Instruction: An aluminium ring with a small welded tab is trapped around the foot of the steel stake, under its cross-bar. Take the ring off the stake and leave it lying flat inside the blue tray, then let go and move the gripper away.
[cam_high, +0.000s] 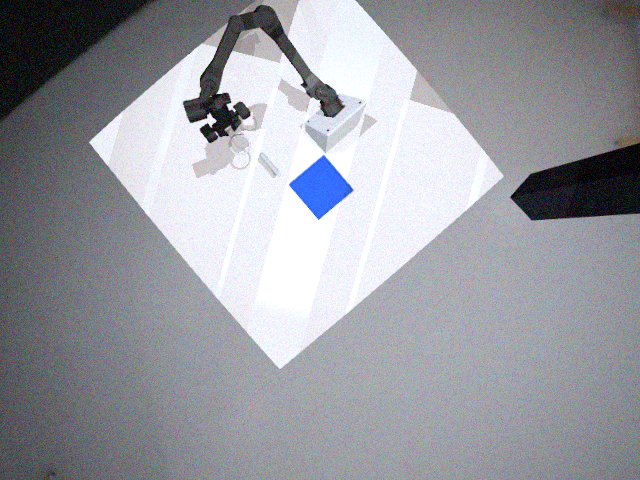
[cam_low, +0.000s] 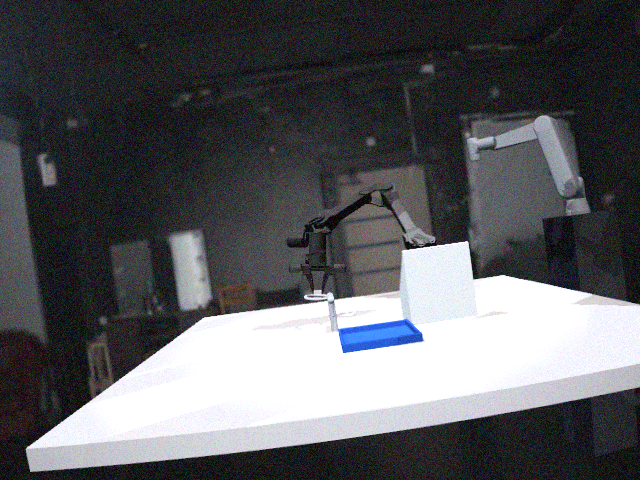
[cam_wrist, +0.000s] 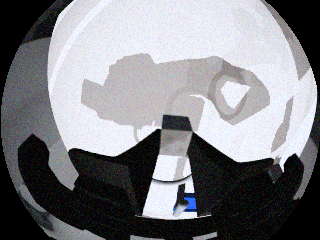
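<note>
The blue tray is 10 cm behind my gripper tip, 40 cm to the left of it and 8 cm below it. From my gripper tip the other things lie so: aluminium ring: 1 cm ahead, 5 cm to the left.
</note>
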